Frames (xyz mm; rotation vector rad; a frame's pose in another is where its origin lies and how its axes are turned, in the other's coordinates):
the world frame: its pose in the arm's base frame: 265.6 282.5 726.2 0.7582 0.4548 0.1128
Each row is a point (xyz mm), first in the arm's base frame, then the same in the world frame.
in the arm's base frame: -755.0 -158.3 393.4
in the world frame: -911.5 -612.0 -375.9
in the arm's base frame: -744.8 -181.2 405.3
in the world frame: -912.5 -619.8 -349.3
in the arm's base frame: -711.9 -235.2 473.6
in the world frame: -921.4 -610.1 -257.2
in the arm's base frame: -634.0 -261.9 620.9
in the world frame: -911.0 -523.5 -112.7
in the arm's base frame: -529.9 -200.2 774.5
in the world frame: -856.4 -366.9 -9.1
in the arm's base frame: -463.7 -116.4 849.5
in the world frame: -802.0 -250.5 13.9
